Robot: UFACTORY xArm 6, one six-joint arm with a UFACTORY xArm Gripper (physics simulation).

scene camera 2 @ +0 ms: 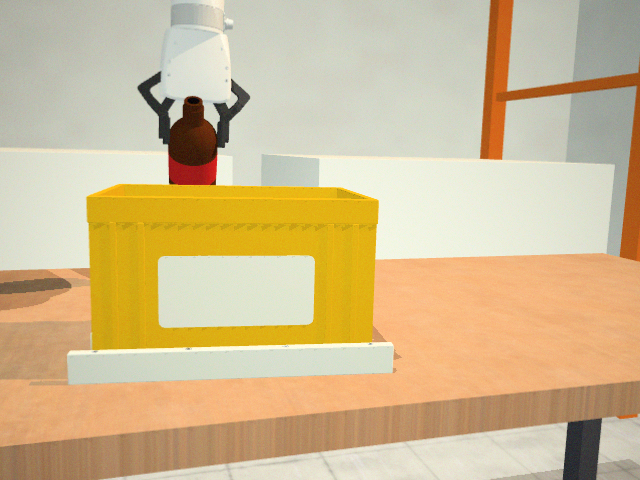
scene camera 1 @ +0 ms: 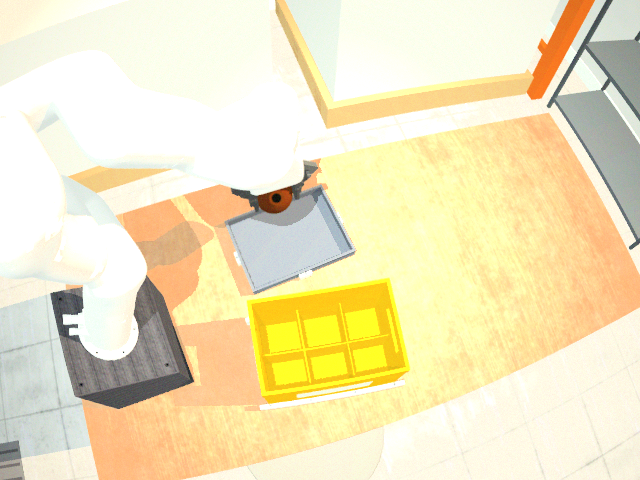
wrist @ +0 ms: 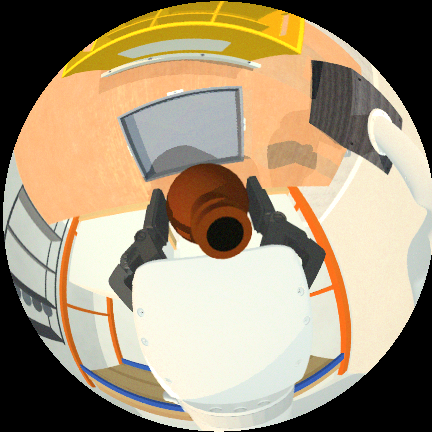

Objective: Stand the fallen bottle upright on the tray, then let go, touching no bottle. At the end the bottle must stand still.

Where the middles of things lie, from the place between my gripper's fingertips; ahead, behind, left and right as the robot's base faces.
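The brown bottle point(scene camera 2: 192, 153) is sitting 1 cm below my hand and 2 cm to the left of it.
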